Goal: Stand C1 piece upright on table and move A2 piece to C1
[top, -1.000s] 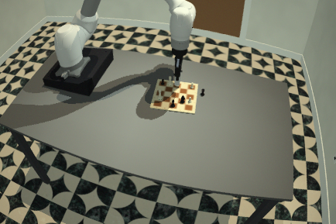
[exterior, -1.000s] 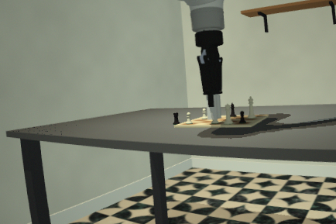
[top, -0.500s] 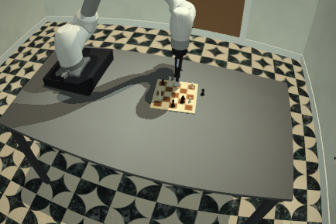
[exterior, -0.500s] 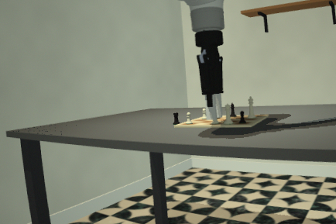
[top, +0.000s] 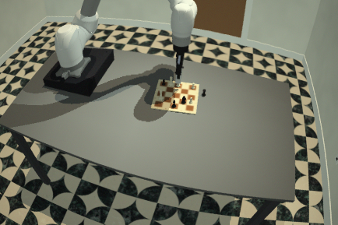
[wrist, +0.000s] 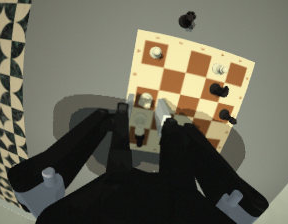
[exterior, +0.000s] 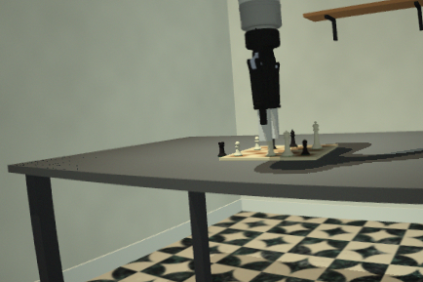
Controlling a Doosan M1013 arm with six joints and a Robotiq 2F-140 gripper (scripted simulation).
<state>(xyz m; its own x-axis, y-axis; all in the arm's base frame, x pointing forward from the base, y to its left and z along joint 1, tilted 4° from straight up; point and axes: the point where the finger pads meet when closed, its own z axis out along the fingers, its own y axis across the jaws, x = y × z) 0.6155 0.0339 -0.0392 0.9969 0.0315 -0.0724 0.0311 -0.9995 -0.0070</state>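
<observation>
The chessboard lies 8 cm to the right of my hand and 7 cm below it.
</observation>
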